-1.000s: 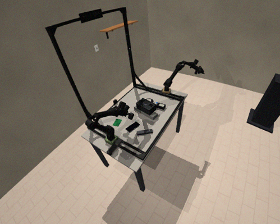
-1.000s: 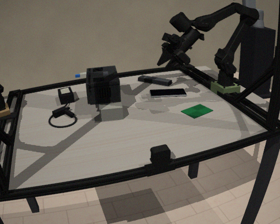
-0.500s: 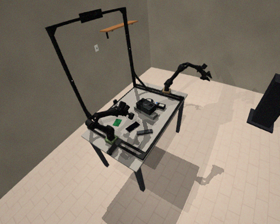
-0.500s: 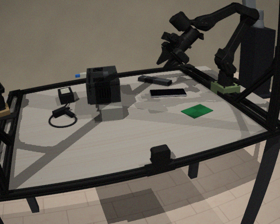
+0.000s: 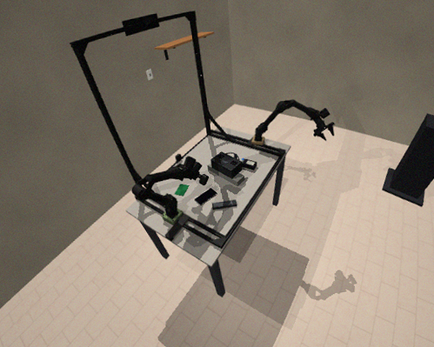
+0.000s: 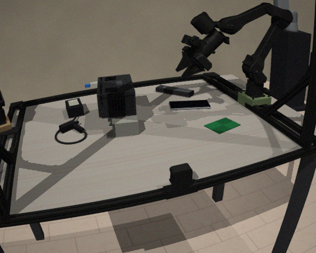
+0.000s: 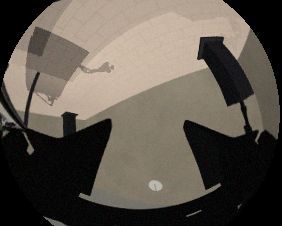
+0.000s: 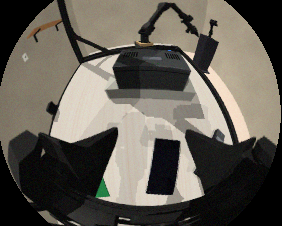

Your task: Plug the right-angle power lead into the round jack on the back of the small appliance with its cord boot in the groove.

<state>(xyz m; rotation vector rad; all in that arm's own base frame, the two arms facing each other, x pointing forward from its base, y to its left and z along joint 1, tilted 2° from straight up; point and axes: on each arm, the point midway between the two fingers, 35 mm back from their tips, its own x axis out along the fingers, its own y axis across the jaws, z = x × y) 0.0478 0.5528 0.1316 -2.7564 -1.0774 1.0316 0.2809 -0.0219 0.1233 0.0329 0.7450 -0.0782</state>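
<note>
The right-angle plug is 550 mm behind my left hand, 520 mm to the right of it and 150 mm below it. From my left hand the other things lie so: green card (1020 mm to the right, 650 mm behind, 160 mm below); black remote (920 mm to the right, 290 mm behind, 150 mm below); grey block (710 mm to the right, 490 mm behind, 140 mm below).
</note>
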